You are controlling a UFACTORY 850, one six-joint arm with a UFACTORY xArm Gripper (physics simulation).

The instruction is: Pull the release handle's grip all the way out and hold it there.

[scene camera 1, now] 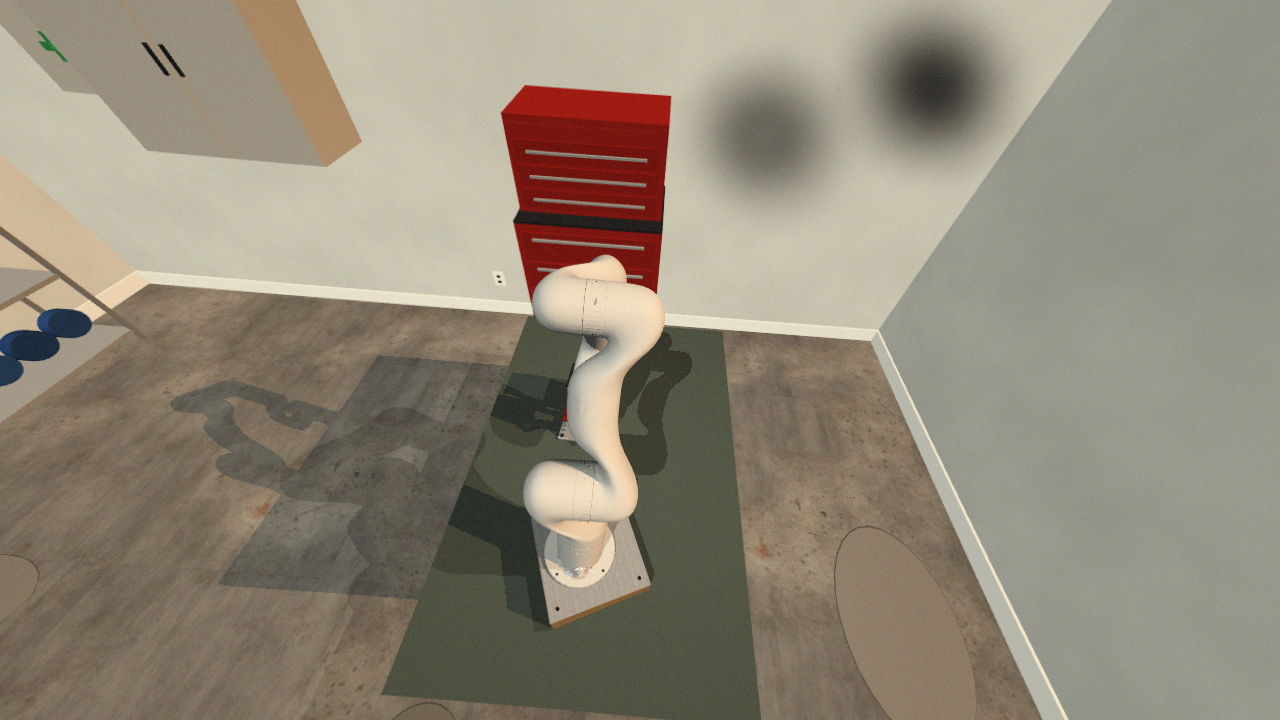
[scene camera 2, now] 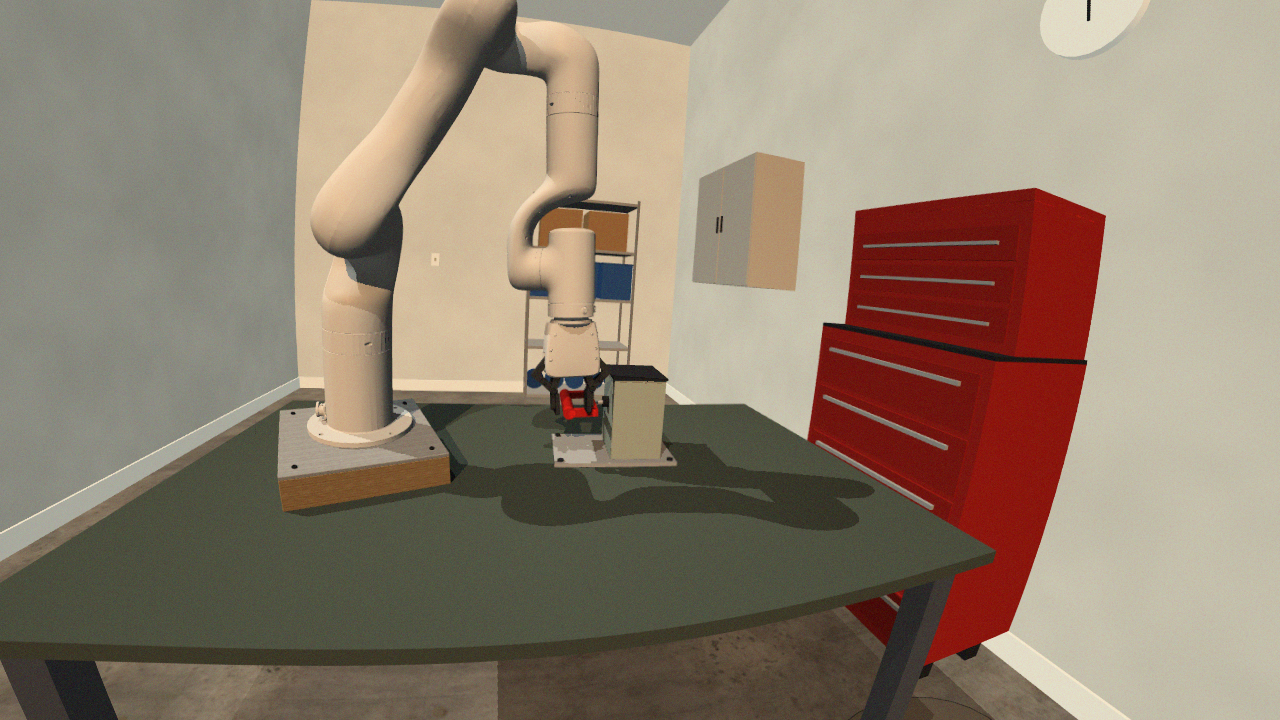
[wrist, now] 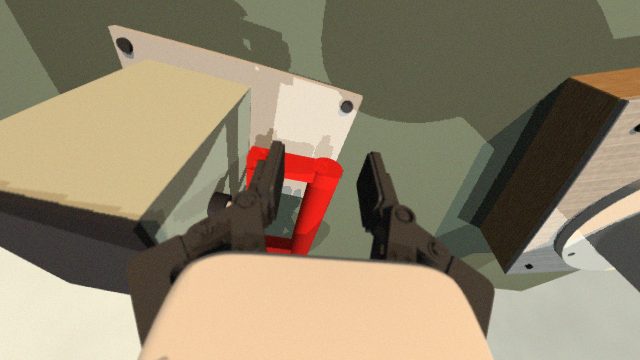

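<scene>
The release handle is a red loop with a thick round grip bar (scene camera 2: pixel 567 407) (wrist: pixel 320 205). It sits close to the front of a cream housing (scene camera 2: pixel 637 419) (wrist: pixel 125 135), by a dark collar (wrist: pixel 219 204). A small red patch (scene camera 1: pixel 565 417) shows beside the arm in scene camera 1. My gripper (scene camera 2: pixel 571 408) (wrist: pixel 323 163) is partly open and points down at the handle. In the wrist view one finger is over the loop's opening on the housing side, the other beyond the bar, with a gap to it. Nothing is clamped. The finger hides part of the loop.
The housing stands on a pale bolted base plate (scene camera 2: pixel 572 454) (wrist: pixel 307 112) on the green table (scene camera 1: pixel 680 537) (scene camera 2: pixel 501 591). The arm's wooden mounting block (scene camera 1: pixel 595 604) (scene camera 2: pixel 366 481) (wrist: pixel 555 165) is on the side opposite the housing. A red tool cabinet (scene camera 1: pixel 586 161) (scene camera 2: pixel 939 268) stands beyond the table.
</scene>
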